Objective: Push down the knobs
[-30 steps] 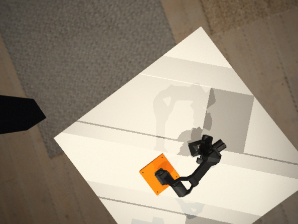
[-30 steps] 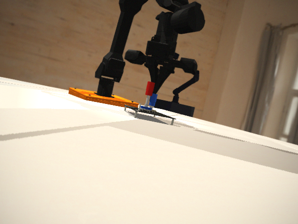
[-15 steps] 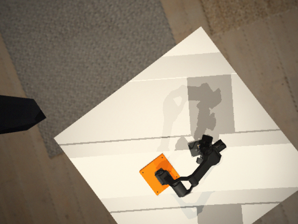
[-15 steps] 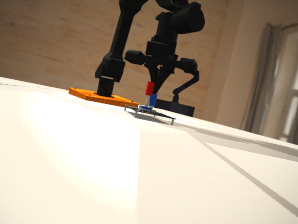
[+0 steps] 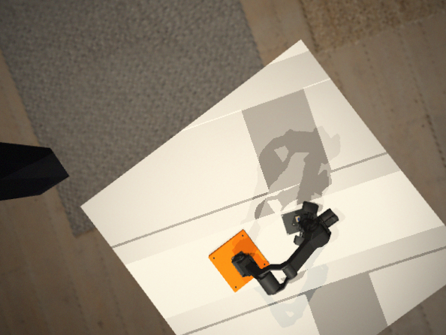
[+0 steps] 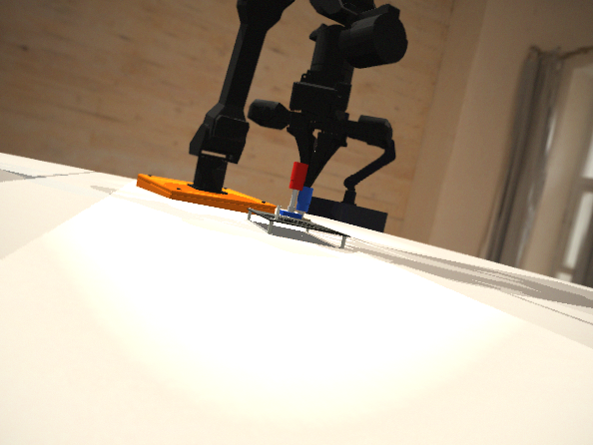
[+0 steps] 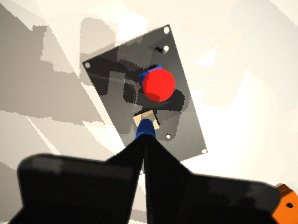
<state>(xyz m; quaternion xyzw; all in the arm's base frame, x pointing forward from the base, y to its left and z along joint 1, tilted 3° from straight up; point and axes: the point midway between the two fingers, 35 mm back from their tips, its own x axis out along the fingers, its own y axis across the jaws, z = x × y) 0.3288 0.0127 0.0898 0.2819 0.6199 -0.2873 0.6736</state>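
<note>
Now: gripper tip 20 mm above the blue knob. The rest, counted from my gripper tip: red knob 30 mm ahead, 40 mm to the right, 10 mm above.
</note>
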